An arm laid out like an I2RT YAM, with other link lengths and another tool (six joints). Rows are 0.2 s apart.
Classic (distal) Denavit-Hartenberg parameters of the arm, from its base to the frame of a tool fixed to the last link. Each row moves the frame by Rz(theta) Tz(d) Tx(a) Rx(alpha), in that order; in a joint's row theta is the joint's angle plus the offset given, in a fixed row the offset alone. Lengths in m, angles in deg.
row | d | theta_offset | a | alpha
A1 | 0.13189 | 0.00 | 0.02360 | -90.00
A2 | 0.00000 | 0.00 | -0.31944 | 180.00
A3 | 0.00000 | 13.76 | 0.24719 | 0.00
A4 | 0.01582 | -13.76 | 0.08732 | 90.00
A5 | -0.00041 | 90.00 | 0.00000 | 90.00
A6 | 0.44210 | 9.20 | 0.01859 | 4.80
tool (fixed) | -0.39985 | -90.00 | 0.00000 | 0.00
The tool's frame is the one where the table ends.
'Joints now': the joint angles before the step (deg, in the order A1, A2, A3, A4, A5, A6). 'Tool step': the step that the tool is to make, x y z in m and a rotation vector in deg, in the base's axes. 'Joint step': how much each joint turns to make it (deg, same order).
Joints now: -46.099 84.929 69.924 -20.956 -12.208 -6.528
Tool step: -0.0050 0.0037 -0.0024 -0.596 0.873 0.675
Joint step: -0.045 -1.011 -1.332 -0.128 0.034 -1.296
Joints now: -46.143 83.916 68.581 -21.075 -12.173 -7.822
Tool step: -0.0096 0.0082 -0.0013 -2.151 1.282 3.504
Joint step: -0.006 -2.442 -2.402 -0.297 -1.383 -4.134
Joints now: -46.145 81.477 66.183 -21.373 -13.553 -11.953
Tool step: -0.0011 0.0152 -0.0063 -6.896 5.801 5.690
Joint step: 3.304 -2.387 -3.549 0.060 3.534 -8.784
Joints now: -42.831 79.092 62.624 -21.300 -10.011 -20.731
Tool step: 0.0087 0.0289 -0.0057 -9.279 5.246 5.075
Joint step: 7.464 -3.225 -5.026 2.870 8.252 -6.963
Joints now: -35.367 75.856 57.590 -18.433 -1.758 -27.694
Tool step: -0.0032 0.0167 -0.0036 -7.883 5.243 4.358
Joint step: 4.065 -2.782 -3.849 1.148 5.417 -7.772
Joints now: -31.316 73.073 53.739 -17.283 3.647 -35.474
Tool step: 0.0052 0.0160 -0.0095 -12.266 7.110 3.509
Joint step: 5.802 -0.984 -5.404 5.567 10.195 -10.232
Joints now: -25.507 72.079 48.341 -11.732 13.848 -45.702
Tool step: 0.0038 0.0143 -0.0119 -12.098 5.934 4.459
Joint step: 4.750 -0.635 -6.670 8.862 7.784 -11.537
